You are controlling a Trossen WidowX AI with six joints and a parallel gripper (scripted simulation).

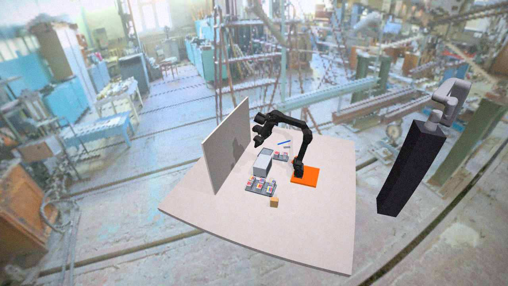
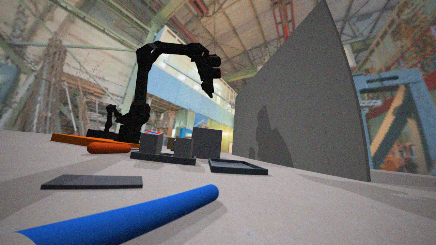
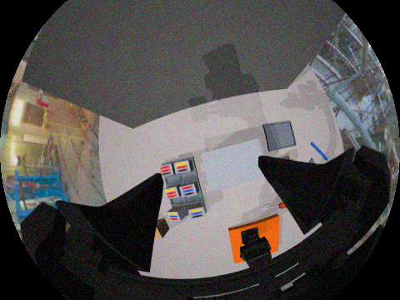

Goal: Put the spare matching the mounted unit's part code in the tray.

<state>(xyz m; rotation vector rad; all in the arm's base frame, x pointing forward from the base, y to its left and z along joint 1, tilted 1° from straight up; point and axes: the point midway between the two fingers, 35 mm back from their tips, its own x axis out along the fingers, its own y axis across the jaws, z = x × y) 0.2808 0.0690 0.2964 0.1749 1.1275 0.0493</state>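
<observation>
My gripper tip is now 24 cm above the grey spare block, 10 cm to the right of it and 1 cm short of it. Also, from my gripper tip: rack (28 cm below, 24 cm to the right, 10 cm behind); then tall grey wall panel (23 cm ahead, 6 cm below, 5 cm to the right); then mounted unit (23 cm below, 4 cm to the right, 1 cm behind).
</observation>
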